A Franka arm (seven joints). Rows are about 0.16 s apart.
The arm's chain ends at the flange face. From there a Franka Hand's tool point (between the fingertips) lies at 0.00 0.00 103.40 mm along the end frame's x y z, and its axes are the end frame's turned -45 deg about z.
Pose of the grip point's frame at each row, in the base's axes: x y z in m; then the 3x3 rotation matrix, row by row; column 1 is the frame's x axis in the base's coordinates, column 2 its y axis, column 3 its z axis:
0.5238 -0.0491 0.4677; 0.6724 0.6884 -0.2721; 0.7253 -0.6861 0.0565; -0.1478 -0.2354 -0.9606
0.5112 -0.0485 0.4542; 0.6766 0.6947 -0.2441; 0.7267 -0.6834 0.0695; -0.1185 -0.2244 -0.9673
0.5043 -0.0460 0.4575; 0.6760 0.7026 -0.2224; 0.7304 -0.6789 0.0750; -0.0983 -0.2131 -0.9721
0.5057 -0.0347 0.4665; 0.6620 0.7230 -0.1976; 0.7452 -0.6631 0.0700; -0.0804 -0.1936 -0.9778
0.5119 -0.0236 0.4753; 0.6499 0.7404 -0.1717; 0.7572 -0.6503 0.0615; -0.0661 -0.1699 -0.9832
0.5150 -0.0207 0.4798; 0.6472 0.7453 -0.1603; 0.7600 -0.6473 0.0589; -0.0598 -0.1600 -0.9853
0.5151 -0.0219 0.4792; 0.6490 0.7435 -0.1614; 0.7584 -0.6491 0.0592; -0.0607 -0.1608 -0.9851
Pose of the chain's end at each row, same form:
0.5519 -0.0549 0.5670; 0.9622 0.0113 -0.2721; 0.0277 -0.9980 0.0565; -0.2710 -0.0619 -0.9606
0.5364 -0.0557 0.5542; 0.9697 0.0128 -0.2441; 0.0306 -0.9971 0.0695; -0.2425 -0.0749 -0.9673
0.5273 -0.0538 0.5580; 0.9748 0.0188 -0.2224; 0.0364 -0.9965 0.0750; -0.2202 -0.0812 -0.9721
0.5261 -0.0419 0.5676; 0.9793 0.0431 -0.1976; 0.0581 -0.9958 0.0700; -0.1937 -0.0800 -0.9778
0.5297 -0.0300 0.5770; 0.9831 0.0640 -0.1717; 0.0756 -0.9953 0.0615; -0.1669 -0.0734 -0.9832
0.5316 -0.0268 0.5817; 0.9846 0.0694 -0.1603; 0.0797 -0.9951 0.0589; -0.1554 -0.0709 -0.9853
0.5318 -0.0280 0.5811; 0.9846 0.0668 -0.1614; 0.0773 -0.9953 0.0592; -0.1566 -0.0708 -0.9851

